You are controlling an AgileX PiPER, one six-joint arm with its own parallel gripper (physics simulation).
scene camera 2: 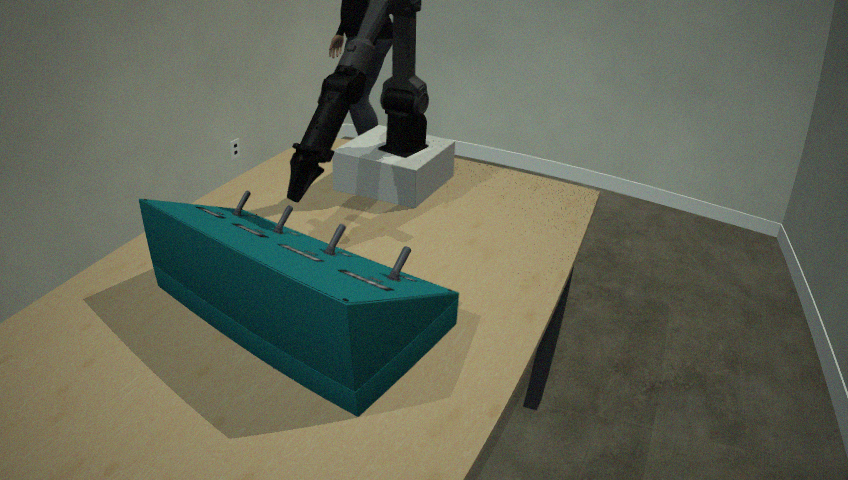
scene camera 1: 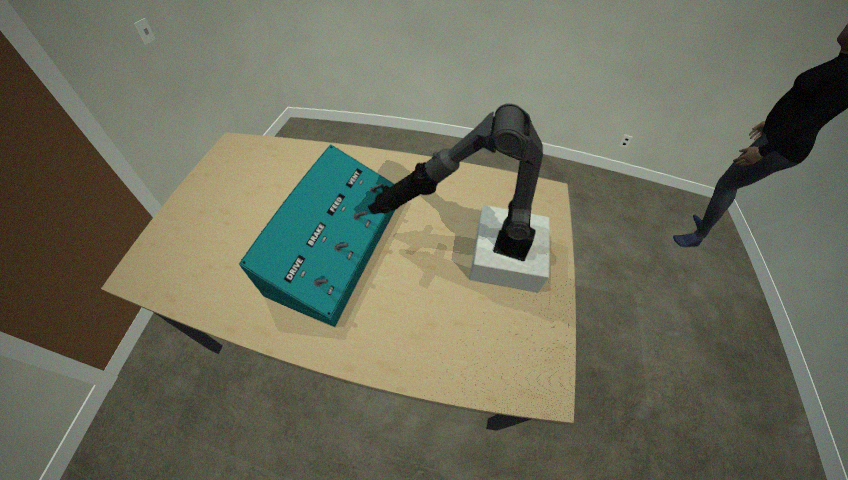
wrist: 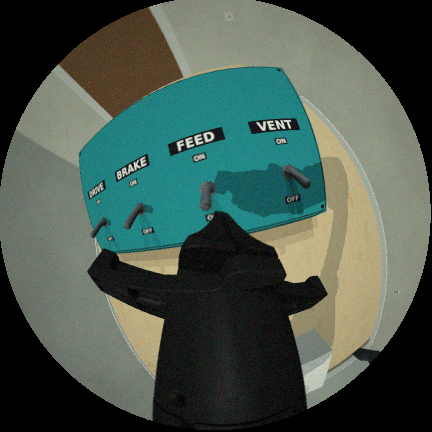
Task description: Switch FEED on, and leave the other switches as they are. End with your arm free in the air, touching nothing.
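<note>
The teal switch box (scene camera 1: 297, 208) (scene camera 2: 255, 285) (wrist: 225, 100) has four levers. The FEED lever (scene camera 1: 359, 215) (scene camera 2: 283, 220) (wrist: 206, 196) leans to its OFF side. The VENT lever (scene camera 2: 241, 203) (wrist: 298, 176), the BRAKE lever (scene camera 1: 340, 246) (scene camera 2: 336, 239) (wrist: 134, 216) and the DRIVE lever (scene camera 1: 321, 282) (scene camera 2: 399, 262) (wrist: 99, 227) lean to OFF too. My gripper (scene camera 1: 373, 209) (scene camera 2: 293, 199) (wrist: 218, 220) is shut and empty. Its tip is near the FEED lever, on the OFF side, a little above its top in scene camera 2's view, and looks apart from it. It covers part of FEED's OFF label in the wrist view.
The box stands on the wooden table (scene camera 1: 416, 356) (scene camera 2: 505, 237). The VENT lever is the neighbour on one side of FEED, BRAKE on the other. My arm's base sits on a pale block (scene camera 1: 505, 275) (scene camera 2: 374, 178). A person (scene camera 1: 797, 113) stands beyond the table.
</note>
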